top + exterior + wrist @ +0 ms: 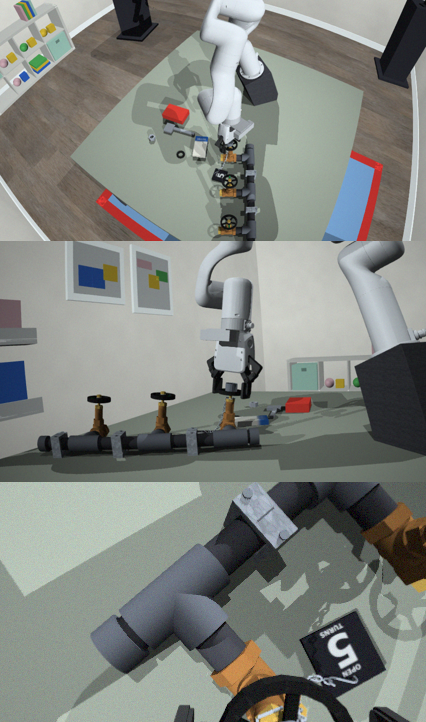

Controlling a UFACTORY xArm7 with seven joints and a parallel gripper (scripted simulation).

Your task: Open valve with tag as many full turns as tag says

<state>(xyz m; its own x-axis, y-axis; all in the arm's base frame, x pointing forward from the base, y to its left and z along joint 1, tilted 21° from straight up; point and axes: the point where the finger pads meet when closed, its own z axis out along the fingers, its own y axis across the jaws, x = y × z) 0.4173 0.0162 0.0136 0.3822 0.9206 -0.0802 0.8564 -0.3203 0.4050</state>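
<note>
My gripper is now 2 cm below the grey cap. The rest, counted from my hand: black washer: 23 cm to the right, 12 cm below, 5 cm ahead; blue box: 15 cm to the right, 11 cm below, 1 cm behind; black tag: 12 cm below, 10 cm ahead, 2 cm to the right.
</note>
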